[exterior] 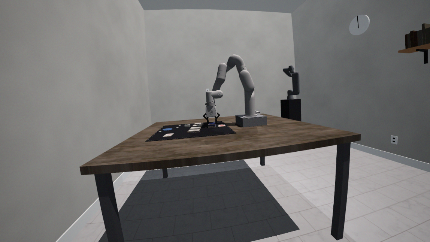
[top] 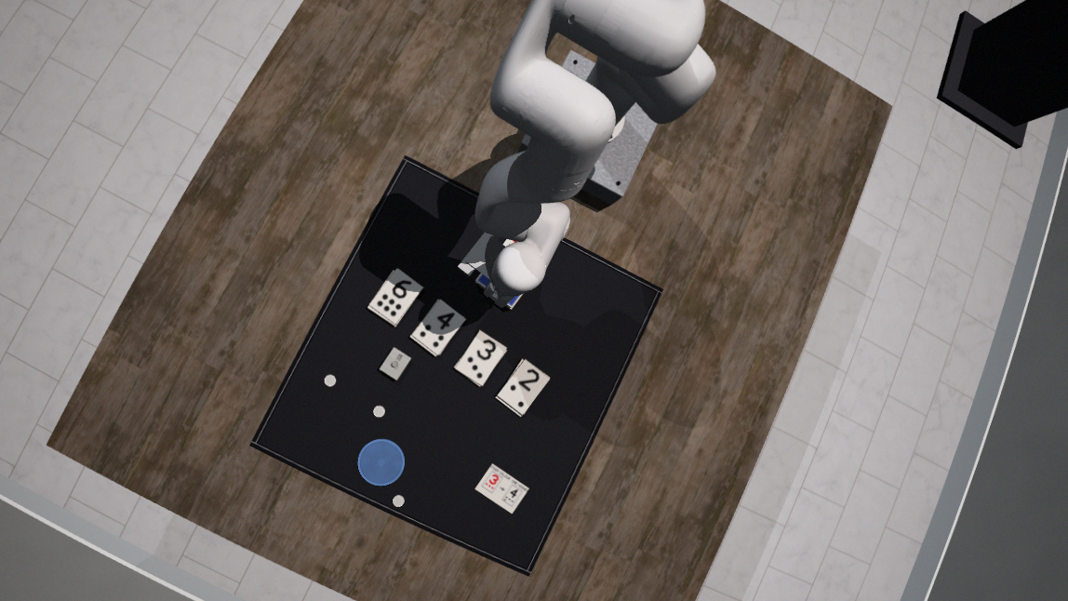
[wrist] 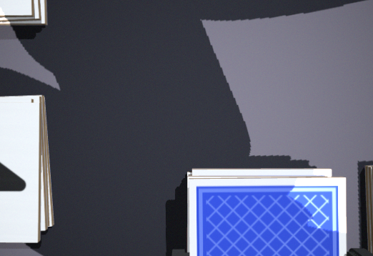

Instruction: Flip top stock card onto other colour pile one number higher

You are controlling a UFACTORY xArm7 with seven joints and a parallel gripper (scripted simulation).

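My hand is 130 mm short of the black 4 card, 80 mm to the left of it and 30 mm above it. Round my hand: black 3 card: 150 mm ahead, 40 mm below, 20 mm to the left; then black 2 card: 170 mm ahead, 130 mm to the left, 40 mm below; then black mat: 180 mm ahead, 60 mm below.
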